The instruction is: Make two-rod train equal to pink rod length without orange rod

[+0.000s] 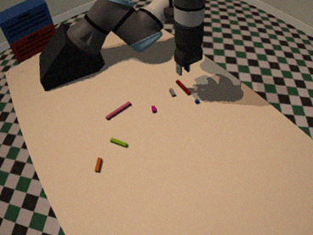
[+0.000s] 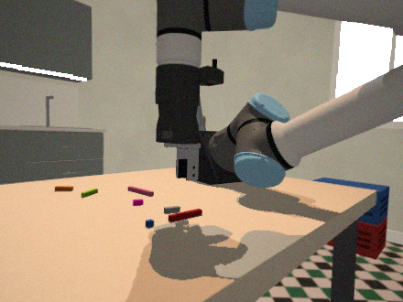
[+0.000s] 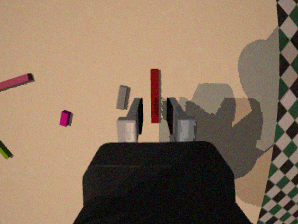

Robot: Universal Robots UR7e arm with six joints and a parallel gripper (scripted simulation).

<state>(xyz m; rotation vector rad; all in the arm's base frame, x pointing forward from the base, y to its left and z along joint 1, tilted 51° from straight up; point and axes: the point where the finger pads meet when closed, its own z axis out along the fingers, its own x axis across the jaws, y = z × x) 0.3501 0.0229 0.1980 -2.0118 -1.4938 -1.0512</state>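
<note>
My hand is 8 cm above the red rod. Also, from my hand: magenta rod (13 cm to the right, 8 cm below, 1 cm ahead); then grey rod (8 cm below, 4 cm to the right); then blue rod (8 cm below, 8 cm ahead, 1 cm to the right).
</note>
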